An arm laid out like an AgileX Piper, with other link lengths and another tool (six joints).
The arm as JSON. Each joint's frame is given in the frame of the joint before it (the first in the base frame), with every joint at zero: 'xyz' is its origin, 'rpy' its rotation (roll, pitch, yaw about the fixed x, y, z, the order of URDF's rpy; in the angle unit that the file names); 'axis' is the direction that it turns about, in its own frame. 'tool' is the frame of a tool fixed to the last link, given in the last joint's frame.
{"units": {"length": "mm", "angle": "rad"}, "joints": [
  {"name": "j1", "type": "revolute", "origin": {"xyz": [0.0, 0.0, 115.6], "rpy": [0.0, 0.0, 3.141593]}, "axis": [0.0, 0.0, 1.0]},
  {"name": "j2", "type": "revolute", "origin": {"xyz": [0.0, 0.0, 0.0], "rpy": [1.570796, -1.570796, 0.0]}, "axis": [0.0, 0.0, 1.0]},
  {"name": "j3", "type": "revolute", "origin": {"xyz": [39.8, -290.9, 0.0], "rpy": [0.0, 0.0, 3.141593]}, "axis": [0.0, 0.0, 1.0]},
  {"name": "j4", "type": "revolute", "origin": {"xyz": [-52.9, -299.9, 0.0], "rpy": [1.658, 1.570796, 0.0]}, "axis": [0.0, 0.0, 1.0]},
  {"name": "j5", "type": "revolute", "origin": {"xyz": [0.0, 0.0, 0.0], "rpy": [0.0, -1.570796, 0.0]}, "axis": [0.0, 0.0, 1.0]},
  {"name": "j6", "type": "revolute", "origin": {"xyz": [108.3, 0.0, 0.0], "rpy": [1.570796, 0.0, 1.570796]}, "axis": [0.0, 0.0, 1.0]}
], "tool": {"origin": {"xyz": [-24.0, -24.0, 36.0], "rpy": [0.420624, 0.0, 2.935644]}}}
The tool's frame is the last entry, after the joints.
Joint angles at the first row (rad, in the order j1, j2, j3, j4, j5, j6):
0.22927 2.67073 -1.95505 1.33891 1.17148 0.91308
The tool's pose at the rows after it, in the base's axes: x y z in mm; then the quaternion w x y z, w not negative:
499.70 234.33 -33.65 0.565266 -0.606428 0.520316 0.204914
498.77 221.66 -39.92 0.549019 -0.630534 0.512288 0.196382
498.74 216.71 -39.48 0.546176 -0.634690 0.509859 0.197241
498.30 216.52 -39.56 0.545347 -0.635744 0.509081 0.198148
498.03 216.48 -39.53 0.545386 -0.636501 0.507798 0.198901
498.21 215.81 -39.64 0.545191 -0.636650 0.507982 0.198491
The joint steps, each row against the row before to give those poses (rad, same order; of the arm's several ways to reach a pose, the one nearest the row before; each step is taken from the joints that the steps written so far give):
-0.00739 0.00000 -0.00001 -0.06433 0.00095 -0.02665
-0.01328 0.00000 -0.00001 -0.06921 0.00420 -0.00257
-0.00779 -0.00214 0.00004 -0.01478 0.01066 -0.00093
0.00001 -0.00001 0.00001 -0.00264 0.00244 0.00001
0.00001 0.00002 -0.00005 -0.00088 0.00227 -0.00196
-0.00113 -0.00001 0.00006 -0.00112 -0.00001 -0.00005

